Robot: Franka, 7 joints.
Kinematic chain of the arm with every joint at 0, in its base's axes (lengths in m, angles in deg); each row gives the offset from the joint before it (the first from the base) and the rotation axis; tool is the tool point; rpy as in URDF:
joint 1: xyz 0 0 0.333 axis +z
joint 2: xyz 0 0 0 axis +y
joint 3: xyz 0 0 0.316 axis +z
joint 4: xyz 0.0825 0 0 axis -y
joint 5: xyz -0.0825 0 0.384 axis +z
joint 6: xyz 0 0 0 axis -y
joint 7: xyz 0.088 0 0 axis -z
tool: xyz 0 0 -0.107 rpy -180 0 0
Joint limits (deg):
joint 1: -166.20..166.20
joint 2: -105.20..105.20
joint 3: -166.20..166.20
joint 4: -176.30..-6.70
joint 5: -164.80..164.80
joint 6: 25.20..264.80
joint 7: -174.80..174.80
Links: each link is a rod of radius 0.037 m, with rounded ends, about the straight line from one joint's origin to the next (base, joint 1, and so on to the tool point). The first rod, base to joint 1, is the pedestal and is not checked.
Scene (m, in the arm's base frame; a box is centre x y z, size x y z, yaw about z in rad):
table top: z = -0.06
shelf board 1: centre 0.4 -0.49 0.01 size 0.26 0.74 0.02 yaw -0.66
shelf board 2: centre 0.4 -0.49 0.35 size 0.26 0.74 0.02 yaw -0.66
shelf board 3: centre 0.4 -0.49 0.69 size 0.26 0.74 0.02 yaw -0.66
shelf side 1: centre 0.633 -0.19 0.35 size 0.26 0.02 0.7 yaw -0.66
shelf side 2: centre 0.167 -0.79 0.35 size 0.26 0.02 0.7 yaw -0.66
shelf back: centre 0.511 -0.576 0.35 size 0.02 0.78 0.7 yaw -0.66
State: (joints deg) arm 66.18 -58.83 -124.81 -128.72 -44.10 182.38 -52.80
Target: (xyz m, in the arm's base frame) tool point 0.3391 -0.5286 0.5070
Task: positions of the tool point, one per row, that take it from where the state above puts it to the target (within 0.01 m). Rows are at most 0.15 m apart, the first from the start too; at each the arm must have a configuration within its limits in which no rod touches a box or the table.
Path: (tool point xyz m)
1: 0.2984 -0.3942 0.1720
2: 0.2489 -0.3561 0.1715
3: 0.2054 -0.3105 0.1726
4: 0.2281 -0.3571 0.2687
5: 0.2161 -0.3891 0.3847
6: 0.1677 -0.3955 0.5070
7: 0.2243 -0.4542 0.4933
8: 0.2817 -0.4992 0.4907
9: 0.3391 -0.5286 0.5070

